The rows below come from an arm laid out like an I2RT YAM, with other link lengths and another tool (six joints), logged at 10 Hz.
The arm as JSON. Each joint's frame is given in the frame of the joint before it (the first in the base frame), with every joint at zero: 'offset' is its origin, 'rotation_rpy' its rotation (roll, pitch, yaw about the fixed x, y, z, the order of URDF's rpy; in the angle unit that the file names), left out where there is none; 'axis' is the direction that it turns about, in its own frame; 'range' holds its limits. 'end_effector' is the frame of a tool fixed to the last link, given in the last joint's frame.
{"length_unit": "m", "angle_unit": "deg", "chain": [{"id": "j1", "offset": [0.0, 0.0, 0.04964], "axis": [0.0, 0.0, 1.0], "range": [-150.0, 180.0]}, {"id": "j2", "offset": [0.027, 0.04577, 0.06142], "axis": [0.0, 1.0, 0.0], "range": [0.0, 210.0]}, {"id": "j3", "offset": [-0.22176, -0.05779, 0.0], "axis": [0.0, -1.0, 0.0], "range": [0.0, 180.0]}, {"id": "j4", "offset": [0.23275, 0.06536, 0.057], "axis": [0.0, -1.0, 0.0], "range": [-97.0, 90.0]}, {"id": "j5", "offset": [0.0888, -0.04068, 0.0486], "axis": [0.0, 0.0, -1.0], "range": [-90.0, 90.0]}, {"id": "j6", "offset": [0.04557, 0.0, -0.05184], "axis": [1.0, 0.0, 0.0], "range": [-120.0, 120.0]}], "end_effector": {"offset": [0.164, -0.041, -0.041], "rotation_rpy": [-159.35, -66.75, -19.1]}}
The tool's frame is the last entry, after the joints.
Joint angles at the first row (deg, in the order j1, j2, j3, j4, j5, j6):
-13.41 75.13 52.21 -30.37 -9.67 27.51
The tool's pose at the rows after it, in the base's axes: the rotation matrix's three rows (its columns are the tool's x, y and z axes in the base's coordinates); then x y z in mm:
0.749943, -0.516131, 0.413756; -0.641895, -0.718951, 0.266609; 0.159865, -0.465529, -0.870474; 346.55, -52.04, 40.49
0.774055, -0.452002, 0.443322; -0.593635, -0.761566, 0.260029; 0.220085, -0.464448, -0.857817; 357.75, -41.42, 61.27
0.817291, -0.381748, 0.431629; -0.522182, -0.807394, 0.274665; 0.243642, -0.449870, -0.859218; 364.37, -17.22, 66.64
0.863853, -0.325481, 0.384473; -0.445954, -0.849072, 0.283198; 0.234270, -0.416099, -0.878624; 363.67, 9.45, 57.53
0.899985, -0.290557, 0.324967; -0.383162, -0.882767, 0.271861; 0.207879, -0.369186, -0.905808; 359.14, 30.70, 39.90
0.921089, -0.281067, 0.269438; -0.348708, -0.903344, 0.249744; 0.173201, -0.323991, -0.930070; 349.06, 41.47, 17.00
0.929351, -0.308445, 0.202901; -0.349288, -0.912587, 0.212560; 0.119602, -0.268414, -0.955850; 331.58, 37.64, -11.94
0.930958, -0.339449, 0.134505; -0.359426, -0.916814, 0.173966; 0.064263, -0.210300, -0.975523; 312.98, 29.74, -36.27
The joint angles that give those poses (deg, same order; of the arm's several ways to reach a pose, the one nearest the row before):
-12.97 72.25 54.28 -31.27 -9.02 26.24
-10.33 70.87 56.25 -31.55 -8.34 24.95
-5.74 71.18 57.21 -31.46 -7.49 23.92
-0.49 72.86 57.32 -31.48 -5.87 23.09
4.34 75.68 56.99 -31.16 -3.49 22.70
7.49 77.89 55.00 -30.11 -1.34 22.76
8.49 80.07 51.90 -29.21 0.73 23.00
8.75 82.39 49.60 -29.10 2.57 23.20

